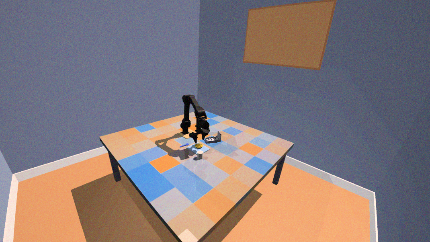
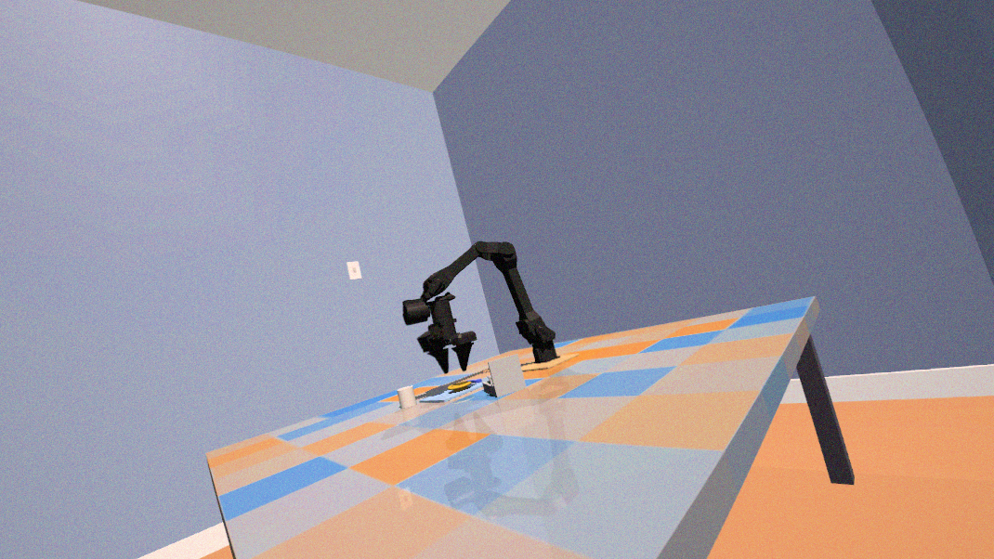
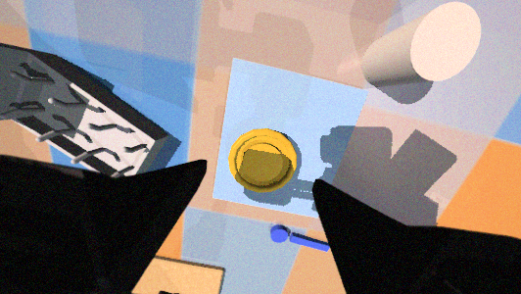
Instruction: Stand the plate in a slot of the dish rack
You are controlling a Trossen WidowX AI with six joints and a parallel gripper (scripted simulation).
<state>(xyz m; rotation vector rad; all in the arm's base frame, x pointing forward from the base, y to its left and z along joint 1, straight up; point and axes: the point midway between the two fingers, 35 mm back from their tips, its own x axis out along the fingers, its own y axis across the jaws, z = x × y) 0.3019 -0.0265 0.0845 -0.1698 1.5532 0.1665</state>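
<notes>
Now: gripper tip 40 mm above the yellow plate. Also, from my gripper tip: light blue mat: 50 mm below, 20 mm to the right, 10 mm ahead; then blue spoon: 90 mm to the right, 90 mm behind, 50 mm below; then white cup: 130 mm ahead, 70 mm to the right, 30 mm below.
</notes>
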